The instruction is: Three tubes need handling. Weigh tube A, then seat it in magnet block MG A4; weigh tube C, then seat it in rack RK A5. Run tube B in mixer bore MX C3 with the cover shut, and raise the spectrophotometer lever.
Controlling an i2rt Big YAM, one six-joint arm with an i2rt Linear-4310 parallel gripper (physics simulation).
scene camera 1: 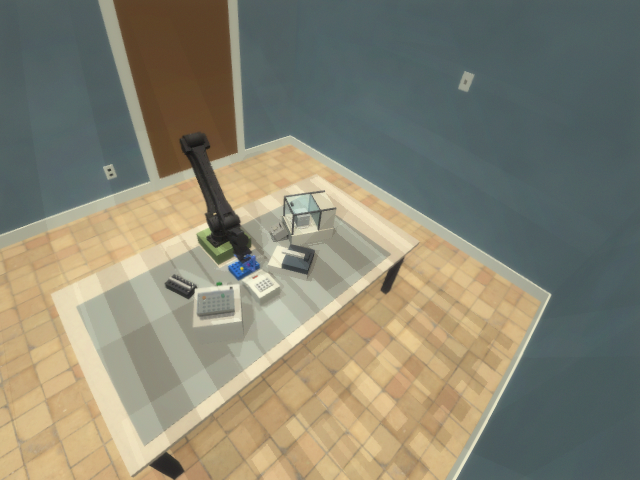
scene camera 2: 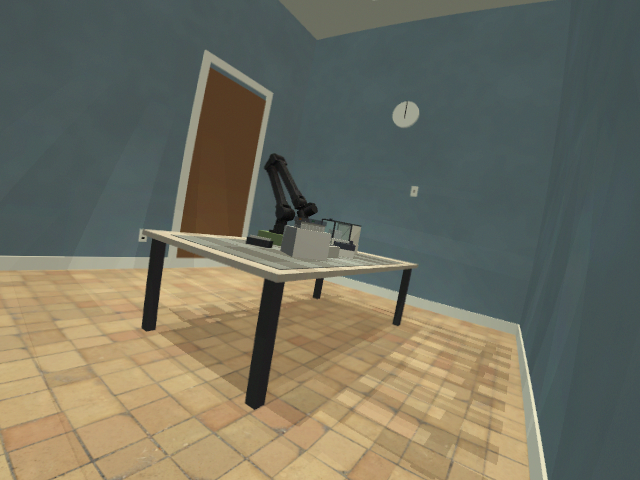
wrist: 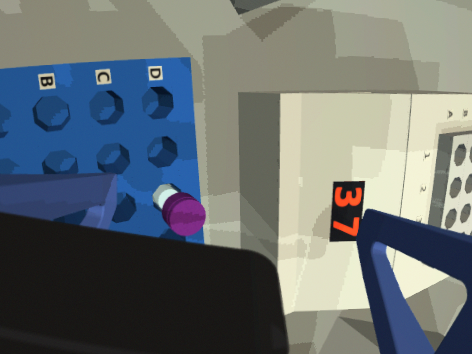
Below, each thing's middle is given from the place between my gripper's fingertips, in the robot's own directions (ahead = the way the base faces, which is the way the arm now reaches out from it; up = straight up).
My hand is 9 cm short of the spectrophotometer [scene camera 1: 296, 261] and 19 cm to the right of it. The rest, counted from my hand: glass-box balance [scene camera 1: 308, 217] (5 cm behind, 43 cm to the left, 6 cm above); mixer [scene camera 2: 307, 239] (12 cm ahead, 26 cm to the right, 4 cm above).
